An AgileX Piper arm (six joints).
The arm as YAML. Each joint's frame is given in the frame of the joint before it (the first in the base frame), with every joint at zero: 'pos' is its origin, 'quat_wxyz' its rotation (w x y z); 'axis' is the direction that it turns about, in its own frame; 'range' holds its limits. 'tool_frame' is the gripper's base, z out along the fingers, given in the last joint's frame.
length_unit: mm
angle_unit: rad
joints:
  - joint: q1
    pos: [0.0, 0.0, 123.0]
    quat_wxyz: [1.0, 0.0, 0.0, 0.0]
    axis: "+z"
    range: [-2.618, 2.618]
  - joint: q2
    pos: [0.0, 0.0, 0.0]
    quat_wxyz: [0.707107, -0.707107, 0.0, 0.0]
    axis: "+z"
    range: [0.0, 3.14]
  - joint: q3
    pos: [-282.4, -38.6, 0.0]
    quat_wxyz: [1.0, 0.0, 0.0, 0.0]
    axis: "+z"
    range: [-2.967, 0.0]
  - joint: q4
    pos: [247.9, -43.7, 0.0]
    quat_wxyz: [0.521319, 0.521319, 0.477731, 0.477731]
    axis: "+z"
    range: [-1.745, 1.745]
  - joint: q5
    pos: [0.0, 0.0, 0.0]
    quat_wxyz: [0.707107, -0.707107, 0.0, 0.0]
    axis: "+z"
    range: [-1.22, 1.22]
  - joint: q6
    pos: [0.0, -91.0, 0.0]
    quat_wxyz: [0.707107, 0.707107, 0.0, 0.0]
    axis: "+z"
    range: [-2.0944, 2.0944]
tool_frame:
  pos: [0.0, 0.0, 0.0]
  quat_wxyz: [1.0, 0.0, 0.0, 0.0]
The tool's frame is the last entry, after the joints.
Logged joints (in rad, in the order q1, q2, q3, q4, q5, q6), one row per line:
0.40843, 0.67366, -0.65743, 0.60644, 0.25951, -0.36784
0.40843, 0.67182, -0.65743, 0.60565, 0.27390, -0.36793
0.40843, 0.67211, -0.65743, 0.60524, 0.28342, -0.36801
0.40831, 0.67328, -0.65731, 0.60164, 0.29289, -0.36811
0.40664, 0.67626, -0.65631, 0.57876, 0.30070, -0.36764
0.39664, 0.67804, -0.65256, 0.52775, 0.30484, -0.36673
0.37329, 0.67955, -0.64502, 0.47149, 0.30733, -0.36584
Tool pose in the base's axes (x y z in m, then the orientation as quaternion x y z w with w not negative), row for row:
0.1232, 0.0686, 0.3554, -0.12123, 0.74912, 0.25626, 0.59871
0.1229, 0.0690, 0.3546, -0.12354, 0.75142, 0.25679, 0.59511
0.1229, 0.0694, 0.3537, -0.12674, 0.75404, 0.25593, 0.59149
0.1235, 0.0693, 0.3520, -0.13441, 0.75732, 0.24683, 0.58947
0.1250, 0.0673, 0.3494, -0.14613, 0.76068, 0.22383, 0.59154
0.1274, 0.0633, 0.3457, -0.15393, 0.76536, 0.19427, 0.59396
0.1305, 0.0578, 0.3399, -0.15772, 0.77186, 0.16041, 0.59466
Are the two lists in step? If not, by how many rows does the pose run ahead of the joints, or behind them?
The pose runs 1 row ahead of the joints: the pose in row i belongs to the joints in row i + 1.
